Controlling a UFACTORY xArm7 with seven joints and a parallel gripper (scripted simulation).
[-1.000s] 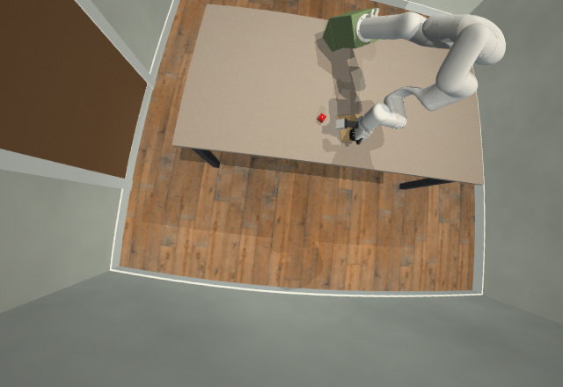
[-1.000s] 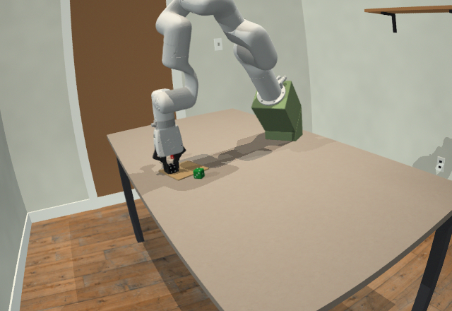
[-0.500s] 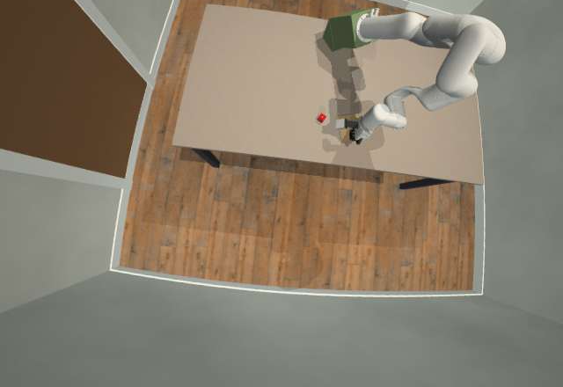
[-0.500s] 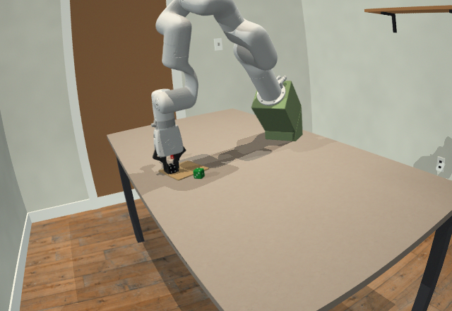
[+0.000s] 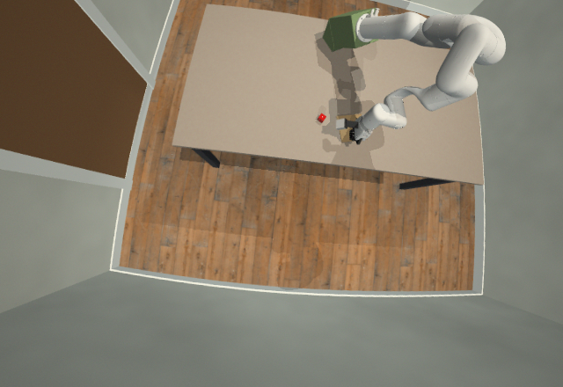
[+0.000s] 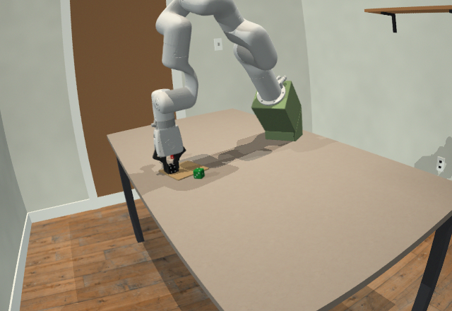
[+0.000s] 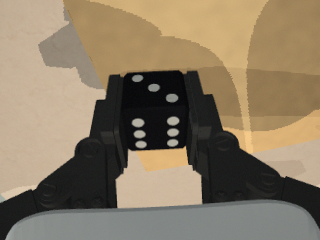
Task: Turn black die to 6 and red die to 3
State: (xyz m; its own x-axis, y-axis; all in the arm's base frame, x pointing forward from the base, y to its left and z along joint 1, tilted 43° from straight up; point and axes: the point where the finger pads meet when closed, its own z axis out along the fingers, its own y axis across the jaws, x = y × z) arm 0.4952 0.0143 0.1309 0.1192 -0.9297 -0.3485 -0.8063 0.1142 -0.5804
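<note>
The black die lies 10 mm below my hand. Round my hand: tan mat (40 mm behind, 10 mm to the right, 20 mm below); red die (50 mm behind, 170 mm to the right, 10 mm below); green die (80 mm behind, 90 mm to the left, 10 mm below).
</note>
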